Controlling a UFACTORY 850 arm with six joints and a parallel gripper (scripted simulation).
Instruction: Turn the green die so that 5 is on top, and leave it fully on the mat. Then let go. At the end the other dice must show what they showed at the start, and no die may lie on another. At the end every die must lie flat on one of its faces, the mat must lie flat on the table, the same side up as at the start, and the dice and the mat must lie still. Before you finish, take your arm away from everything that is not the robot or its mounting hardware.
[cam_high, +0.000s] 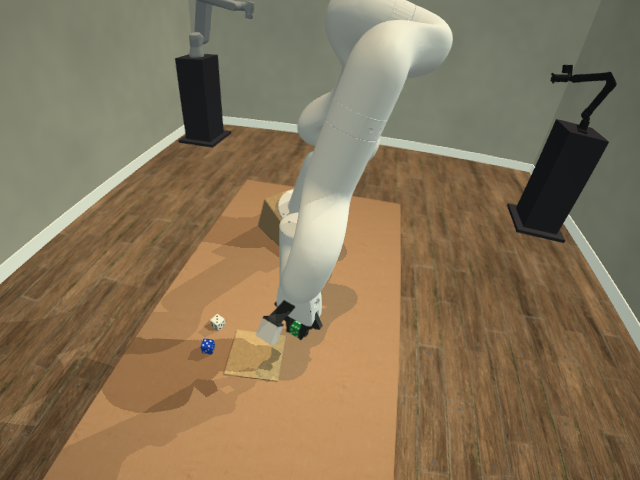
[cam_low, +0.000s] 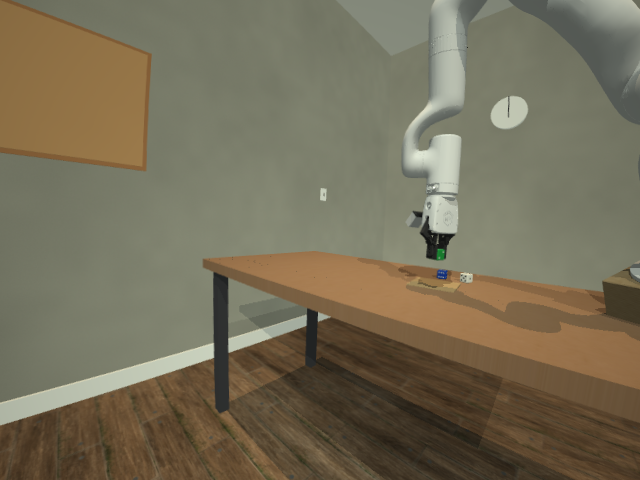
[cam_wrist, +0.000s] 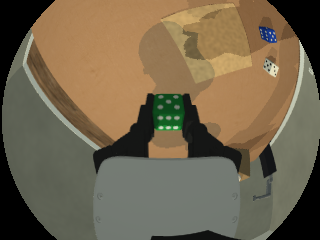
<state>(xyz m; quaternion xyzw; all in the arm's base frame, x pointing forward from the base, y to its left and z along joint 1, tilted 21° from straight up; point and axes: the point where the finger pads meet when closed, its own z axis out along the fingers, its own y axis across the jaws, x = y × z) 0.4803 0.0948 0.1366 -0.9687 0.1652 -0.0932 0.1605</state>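
The tan mat is 40 mm ahead of my hand, 100 mm to the right of it and 120 mm below it. From my hand the other things lie so: blue die: 70 mm ahead, 230 mm to the right, 100 mm below; green die: 10 mm below; white die: 20 mm behind, 240 mm to the right, 100 mm below.
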